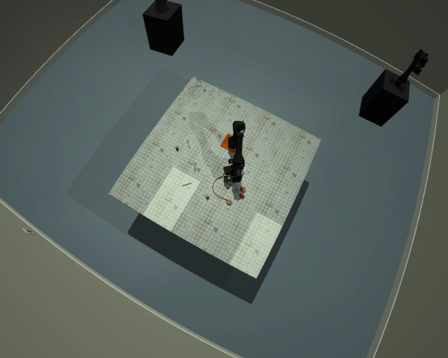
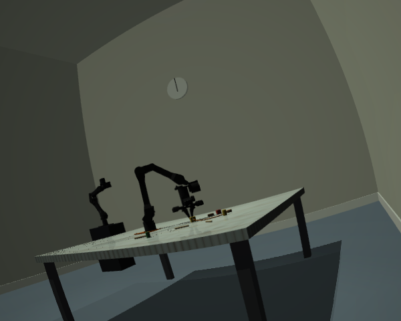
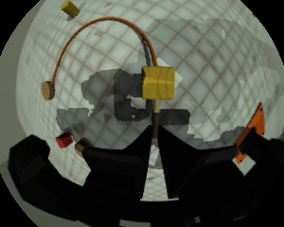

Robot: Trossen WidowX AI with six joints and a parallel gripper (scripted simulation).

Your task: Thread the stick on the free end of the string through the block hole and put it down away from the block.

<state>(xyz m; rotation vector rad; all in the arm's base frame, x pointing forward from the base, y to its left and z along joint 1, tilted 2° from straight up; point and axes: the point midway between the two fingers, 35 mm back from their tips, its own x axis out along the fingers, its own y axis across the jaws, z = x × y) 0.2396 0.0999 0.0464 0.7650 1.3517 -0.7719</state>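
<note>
My gripper tip is 30 mm short of the yellow wooden block, 40 mm to the left of it and 10 mm below it. Also, from my gripper tip: red cube: 130 mm ahead, 130 mm to the left; round wooden disc: 80 mm ahead, 120 mm to the left; round wooden button: 220 mm ahead, 60 mm to the left.
</note>
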